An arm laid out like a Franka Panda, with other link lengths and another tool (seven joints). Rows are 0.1 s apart.
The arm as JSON. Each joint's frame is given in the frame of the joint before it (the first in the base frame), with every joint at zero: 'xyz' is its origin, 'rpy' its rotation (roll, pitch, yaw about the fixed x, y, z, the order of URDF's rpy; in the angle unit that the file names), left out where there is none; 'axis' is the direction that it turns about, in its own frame. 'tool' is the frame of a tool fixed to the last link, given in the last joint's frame.
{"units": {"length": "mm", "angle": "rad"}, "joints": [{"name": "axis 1", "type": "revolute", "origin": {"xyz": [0.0, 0.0, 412.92]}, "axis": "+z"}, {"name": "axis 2", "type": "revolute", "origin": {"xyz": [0.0, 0.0, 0.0], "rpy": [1.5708, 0.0, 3.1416]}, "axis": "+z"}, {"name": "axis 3", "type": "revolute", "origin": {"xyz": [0.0, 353.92, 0.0], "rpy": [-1.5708, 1.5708, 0.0]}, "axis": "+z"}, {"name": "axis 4", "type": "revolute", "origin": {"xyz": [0.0, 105.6, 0.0], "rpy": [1.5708, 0.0, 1.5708]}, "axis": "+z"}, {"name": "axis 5", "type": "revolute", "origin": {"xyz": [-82.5, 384.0, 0.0], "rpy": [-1.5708, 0.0, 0.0]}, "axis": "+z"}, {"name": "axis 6", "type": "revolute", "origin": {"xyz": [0.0, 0.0, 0.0], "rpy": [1.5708, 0.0, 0.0]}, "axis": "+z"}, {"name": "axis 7", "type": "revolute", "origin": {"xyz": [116.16, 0.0, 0.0], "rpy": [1.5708, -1.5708, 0.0]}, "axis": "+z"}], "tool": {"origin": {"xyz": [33.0, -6.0, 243.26], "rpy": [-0.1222, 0.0, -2.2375]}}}
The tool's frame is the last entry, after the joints.
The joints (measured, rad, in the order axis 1, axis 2, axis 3, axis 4, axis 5, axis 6, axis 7), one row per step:
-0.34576, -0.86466, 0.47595, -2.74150, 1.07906, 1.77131, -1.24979
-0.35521, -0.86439, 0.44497, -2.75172, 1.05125, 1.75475, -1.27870
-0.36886, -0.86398, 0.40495, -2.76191, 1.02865, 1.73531, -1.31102
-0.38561, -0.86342, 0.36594, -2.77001, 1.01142, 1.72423, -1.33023
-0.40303, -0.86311, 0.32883, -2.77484, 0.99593, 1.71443, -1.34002
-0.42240, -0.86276, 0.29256, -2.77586, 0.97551, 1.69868, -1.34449
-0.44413, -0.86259, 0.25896, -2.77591, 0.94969, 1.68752, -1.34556
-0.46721, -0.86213, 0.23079, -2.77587, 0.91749, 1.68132, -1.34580
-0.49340, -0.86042, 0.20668, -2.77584, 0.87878, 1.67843, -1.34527
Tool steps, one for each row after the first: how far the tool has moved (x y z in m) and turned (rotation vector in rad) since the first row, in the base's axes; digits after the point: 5 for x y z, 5 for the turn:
-0.00226, -0.01371, -0.00216, 0.00149, -0.00028, 0.00871
-0.00368, -0.02935, -0.00205, 0.01608, -0.00390, 0.01017
-0.00292, -0.04608, -0.00054, 0.03258, -0.00806, -0.00696
-0.00191, -0.06219, 0.00208, 0.04894, -0.01056, -0.03099
-0.00228, -0.07805, 0.00506, 0.06266, -0.00799, -0.05402
-0.00279, -0.09563, 0.00718, 0.06782, -0.00514, -0.08096
-0.00401, -0.11408, 0.00733, 0.06163, -0.00095, -0.10735
-0.00617, -0.13408, 0.00548, 0.04613, 0.00661, -0.13479

